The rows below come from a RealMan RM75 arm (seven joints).
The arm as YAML. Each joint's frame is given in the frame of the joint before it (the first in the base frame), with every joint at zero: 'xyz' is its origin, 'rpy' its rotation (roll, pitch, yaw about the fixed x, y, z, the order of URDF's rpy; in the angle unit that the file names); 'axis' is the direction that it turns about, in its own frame. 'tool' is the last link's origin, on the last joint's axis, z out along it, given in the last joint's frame.
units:
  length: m
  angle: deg
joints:
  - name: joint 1
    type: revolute
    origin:
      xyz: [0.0, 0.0, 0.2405]
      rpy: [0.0, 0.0, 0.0]
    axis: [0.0, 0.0, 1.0]
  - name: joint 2
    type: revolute
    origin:
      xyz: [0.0, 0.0, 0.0]
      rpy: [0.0, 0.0, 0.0]
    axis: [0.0, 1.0, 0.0]
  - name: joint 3
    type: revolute
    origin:
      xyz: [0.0, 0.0, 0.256]
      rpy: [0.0, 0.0, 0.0]
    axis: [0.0, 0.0, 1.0]
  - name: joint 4
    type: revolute
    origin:
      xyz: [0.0, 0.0, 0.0]
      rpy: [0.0, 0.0, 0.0]
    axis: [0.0, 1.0, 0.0]
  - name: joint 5
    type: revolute
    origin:
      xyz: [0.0, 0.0, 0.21]
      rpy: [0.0, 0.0, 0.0]
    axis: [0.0, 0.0, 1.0]
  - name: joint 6
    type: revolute
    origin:
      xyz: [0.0, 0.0, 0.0]
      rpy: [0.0, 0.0, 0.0]
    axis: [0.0, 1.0, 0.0]
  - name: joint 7
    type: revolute
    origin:
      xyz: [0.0, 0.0, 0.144]
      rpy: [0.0, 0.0, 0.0]
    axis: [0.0, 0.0, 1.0]
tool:
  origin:
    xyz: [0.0, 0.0, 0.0]
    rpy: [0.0, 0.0, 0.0]
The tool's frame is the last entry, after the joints.
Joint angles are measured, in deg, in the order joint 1, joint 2, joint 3, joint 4, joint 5, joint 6, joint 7. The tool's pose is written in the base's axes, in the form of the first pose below.
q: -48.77 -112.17 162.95 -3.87 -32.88 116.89 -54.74
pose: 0.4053 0.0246 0.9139 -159.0; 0.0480 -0.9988 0.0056 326.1; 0.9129 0.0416 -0.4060 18.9; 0 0 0 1
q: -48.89 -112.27 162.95 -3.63 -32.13 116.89 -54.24
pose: 0.4104 0.0138 0.9118 -158.1; 0.0476 -0.9988 -0.0062 324.8; 0.9107 0.0459 -0.4106 16.7; 0 0 0 1
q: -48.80 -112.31 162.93 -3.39 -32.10 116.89 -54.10
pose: 0.4074 0.0131 0.9132 -158.0; 0.0484 -0.9988 -0.0073 324.1; 0.9120 0.0471 -0.4075 16.0; 0 0 0 1
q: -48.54 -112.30 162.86 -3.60 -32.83 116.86 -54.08
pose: 0.4008 0.0232 0.9159 -159.4; 0.0417 -0.9991 0.0070 324.8; 0.9152 0.0354 -0.4014 17.7; 0 0 0 1
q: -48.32 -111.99 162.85 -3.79 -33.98 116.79 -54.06
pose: 0.3936 0.0349 0.9186 -161.1; 0.0282 -0.9993 0.0259 327.1; 0.9188 0.0157 -0.3943 21.7; 0 0 0 1
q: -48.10 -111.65 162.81 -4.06 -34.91 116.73 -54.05
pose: 0.3899 0.0460 0.9197 -163.3; 0.0153 -0.9989 0.0435 329.3; 0.9207 -0.0030 -0.3902 25.8; 0 0 0 1
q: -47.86 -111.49 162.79 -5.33 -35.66 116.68 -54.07
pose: 0.3981 0.0609 0.9153 -167.4; -0.0017 -0.9977 0.0672 331.8; 0.9174 -0.0283 -0.3971 30.3; 0 0 0 1
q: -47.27 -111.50 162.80 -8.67 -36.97 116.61 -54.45
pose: 0.4229 0.0951 0.9012 -177.3; -0.0294 -0.9925 0.1186 335.7; 0.9057 -0.0766 -0.4169 38.7; 0 0 0 1
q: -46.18 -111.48 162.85 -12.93 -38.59 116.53 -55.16
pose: 0.4566 0.1418 0.8783 -191.7; -0.0567 -0.9806 0.1877 338.6; 0.8879 -0.1355 -0.4397 50.3; 0 0 0 1
